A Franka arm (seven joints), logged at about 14 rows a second.
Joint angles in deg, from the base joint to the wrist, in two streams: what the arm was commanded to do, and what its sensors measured. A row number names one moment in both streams.
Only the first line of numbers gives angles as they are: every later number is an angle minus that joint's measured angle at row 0.
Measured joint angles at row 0: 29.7, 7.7, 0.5, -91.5, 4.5, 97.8, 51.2
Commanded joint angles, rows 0 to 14: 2.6, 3.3, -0.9, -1.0, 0.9, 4.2, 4.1; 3.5, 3.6, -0.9, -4.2, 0.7, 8.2, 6.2; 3.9, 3.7, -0.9, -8.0, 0.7, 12.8, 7.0; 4.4, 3.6, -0.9, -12.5, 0.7, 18.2, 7.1; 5.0, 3.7, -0.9, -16.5, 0.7, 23.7, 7.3; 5.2, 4.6, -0.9, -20.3, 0.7, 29.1, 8.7; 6.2, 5.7, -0.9, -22.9, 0.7, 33.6, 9.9; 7.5, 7.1, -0.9, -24.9, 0.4, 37.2, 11.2; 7.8, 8.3, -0.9, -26.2, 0.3, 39.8, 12.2; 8.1, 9.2, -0.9, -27.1, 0.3, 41.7, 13.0; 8.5, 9.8, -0.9, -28.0, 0.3, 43.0, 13.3; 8.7, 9.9, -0.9, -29.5, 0.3, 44.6, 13.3; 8.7, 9.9, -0.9, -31.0, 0.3, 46.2, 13.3; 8.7, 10.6, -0.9, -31.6, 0.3, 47.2, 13.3; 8.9, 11.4, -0.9, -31.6, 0.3, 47.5, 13.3
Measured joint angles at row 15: 8.2, 11.0, -0.2, -30.2, 0.0, 45.2, 12.7
